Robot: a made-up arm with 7 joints. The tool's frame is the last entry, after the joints. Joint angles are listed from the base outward.
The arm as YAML. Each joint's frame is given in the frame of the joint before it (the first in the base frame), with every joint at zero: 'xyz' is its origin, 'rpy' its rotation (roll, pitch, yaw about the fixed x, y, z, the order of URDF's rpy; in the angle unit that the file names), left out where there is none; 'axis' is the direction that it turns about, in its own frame. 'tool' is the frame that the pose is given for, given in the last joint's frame.
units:
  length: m
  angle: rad
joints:
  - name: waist
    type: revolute
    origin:
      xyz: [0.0, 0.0, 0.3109]
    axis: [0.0, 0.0, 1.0]
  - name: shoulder
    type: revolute
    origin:
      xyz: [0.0, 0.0, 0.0]
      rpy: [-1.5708, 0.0, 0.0]
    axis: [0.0, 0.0, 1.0]
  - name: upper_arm
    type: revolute
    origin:
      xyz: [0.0, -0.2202, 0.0]
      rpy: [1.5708, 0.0, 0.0]
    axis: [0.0, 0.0, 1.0]
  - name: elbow
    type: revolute
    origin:
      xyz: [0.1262, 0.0, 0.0]
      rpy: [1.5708, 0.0, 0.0]
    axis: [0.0, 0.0, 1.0]
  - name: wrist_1
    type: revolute
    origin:
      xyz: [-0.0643, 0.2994, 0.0]
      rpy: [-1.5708, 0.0, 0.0]
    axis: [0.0, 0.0, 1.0]
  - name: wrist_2
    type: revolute
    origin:
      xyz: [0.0, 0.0, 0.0]
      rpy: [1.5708, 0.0, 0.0]
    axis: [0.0, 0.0, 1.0]
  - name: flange
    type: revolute
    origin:
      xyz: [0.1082, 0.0, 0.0]
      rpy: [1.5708, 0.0, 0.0]
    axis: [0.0, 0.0, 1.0]
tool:
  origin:
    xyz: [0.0, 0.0, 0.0]
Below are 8 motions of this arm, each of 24 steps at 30 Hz.
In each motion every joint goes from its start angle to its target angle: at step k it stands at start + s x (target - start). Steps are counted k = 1, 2, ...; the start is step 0. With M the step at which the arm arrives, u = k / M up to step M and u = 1 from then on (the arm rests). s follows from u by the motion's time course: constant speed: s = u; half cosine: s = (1 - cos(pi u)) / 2; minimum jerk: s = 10 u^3 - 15 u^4 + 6 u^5.
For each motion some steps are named. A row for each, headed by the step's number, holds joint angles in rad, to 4 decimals.
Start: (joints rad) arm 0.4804 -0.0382 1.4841 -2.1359 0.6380 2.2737 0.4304
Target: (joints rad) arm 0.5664 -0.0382 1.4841 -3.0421 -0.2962 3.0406 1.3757
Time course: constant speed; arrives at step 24
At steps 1, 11, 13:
1: 0.4840 -0.0382 1.4841 -2.1737 0.5991 2.3057 0.4698
11: 0.5198 -0.0382 1.4841 -2.5512 0.2098 2.6252 0.8637
13: 0.5270 -0.0382 1.4841 -2.6268 0.1320 2.6891 0.9424

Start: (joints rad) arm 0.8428 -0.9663 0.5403 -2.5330 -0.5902 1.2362 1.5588
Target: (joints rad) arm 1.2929 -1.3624 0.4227 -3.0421 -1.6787 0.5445 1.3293
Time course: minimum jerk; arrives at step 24
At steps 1, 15, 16, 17, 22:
1: 0.8431 -0.9666 0.5402 -2.5333 -0.5909 1.2357 1.5586
15: 1.1690 -1.2534 0.4551 -2.9020 -1.3791 0.7349 1.3925
16: 1.1984 -1.2793 0.4474 -2.9353 -1.4502 0.6897 1.3775
17: 1.2244 -1.3021 0.4406 -2.9646 -1.5130 0.6498 1.3642
22: 1.2906 -1.3604 0.4233 -3.0395 -1.6732 0.5480 1.3305

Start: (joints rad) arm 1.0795 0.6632 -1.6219 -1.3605 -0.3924 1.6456 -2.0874
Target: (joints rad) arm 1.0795 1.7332 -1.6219 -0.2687 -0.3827 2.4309 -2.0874
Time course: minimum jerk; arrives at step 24
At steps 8, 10, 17, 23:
8: 1.0795 0.8878 -1.6219 -1.1314 -0.3904 1.8104 -2.0874
10: 1.0795 1.0341 -1.6219 -0.9821 -0.3890 1.9178 -2.0874
17: 1.0795 1.5703 -1.6219 -0.4349 -0.3842 2.3114 -2.0874
23: 1.0795 1.7325 -1.6219 -0.2694 -0.3827 2.4304 -2.0874

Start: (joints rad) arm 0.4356 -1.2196 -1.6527 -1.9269 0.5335 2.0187 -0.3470
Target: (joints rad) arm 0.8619 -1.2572 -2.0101 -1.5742 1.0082 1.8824 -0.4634
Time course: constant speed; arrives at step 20
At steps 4, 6, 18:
4: 0.5209 -1.2271 -1.7242 -1.8564 0.6284 1.9914 -0.3703
6: 0.5635 -1.2309 -1.7599 -1.8211 0.6759 1.9778 -0.3819
18: 0.8193 -1.2534 -1.9744 -1.6095 0.9607 1.8960 -0.4518

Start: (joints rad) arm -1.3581 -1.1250 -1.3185 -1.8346 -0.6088 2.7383 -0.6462
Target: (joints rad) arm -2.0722 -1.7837 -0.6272 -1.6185 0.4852 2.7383 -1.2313
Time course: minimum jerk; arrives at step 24
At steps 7, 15, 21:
7: -1.4668 -1.2253 -1.2133 -1.8017 -0.4423 2.7383 -0.7353
15: -1.8757 -1.6024 -0.8175 -1.6780 0.1841 2.7383 -1.0703
21: -2.0607 -1.7731 -0.6383 -1.6220 0.4676 2.7383 -1.2219

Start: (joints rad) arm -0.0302 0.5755 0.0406 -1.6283 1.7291 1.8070 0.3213
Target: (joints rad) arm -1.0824 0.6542 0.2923 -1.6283 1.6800 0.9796 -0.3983
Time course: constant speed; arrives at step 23
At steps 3, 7, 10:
3: -0.1674 0.5858 0.0734 -1.6283 1.7227 1.6991 0.2274
7: -0.3504 0.5995 0.1172 -1.6283 1.7142 1.5552 0.1023
10: -0.4877 0.6097 0.1500 -1.6283 1.7078 1.4473 0.0084

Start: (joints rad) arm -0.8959 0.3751 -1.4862 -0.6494 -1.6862 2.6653 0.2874
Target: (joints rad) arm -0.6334 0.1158 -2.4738 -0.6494 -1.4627 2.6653 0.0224
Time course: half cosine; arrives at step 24
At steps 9, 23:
9: -0.8149 0.2951 -1.7910 -0.6494 -1.6172 2.6653 0.2056
23: -0.6345 0.1169 -2.4696 -0.6494 -1.4637 2.6653 0.0235

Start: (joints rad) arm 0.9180 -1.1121 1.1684 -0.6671 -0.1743 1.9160 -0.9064
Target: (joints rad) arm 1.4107 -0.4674 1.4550 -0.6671 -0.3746 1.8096 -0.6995
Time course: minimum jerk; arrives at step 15
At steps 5, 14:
5: 1.0214 -0.9768 1.2286 -0.6671 -0.2163 1.8937 -0.8630
14: 1.4094 -0.4691 1.4542 -0.6671 -0.3741 1.8099 -0.7001

